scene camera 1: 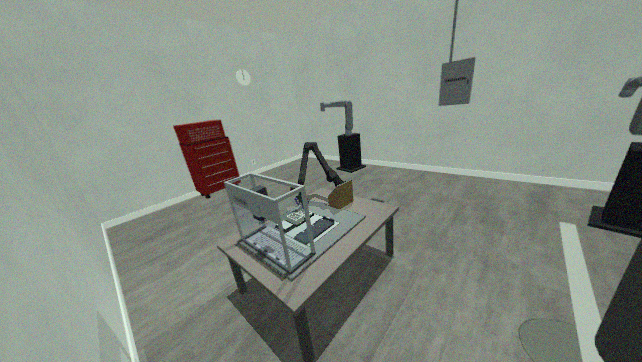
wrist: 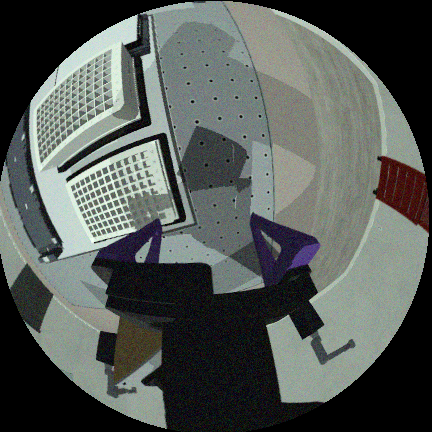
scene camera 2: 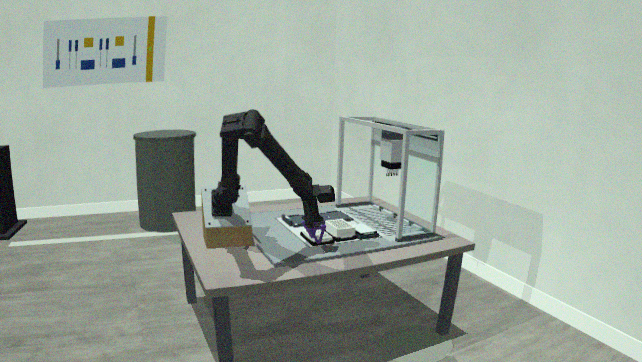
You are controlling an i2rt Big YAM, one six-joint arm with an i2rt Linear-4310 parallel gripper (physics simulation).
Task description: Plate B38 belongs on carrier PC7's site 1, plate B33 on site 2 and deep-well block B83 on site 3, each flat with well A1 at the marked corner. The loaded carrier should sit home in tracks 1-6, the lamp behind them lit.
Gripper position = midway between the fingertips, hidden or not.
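Note:
Through the wrist view I can see my gripper [wrist: 205, 220], along with a dark carrier plate [wrist: 36, 223] and a grey perforated mat [wrist: 215, 103]. Scene camera 1 gives me the mat [scene camera 1: 348, 219] as well, and with it a clear enclosure [scene camera 1: 292, 210]. Both the mat [scene camera 2: 281, 245] and the enclosure [scene camera 2: 423, 161] are there for me in scene camera 2 too.

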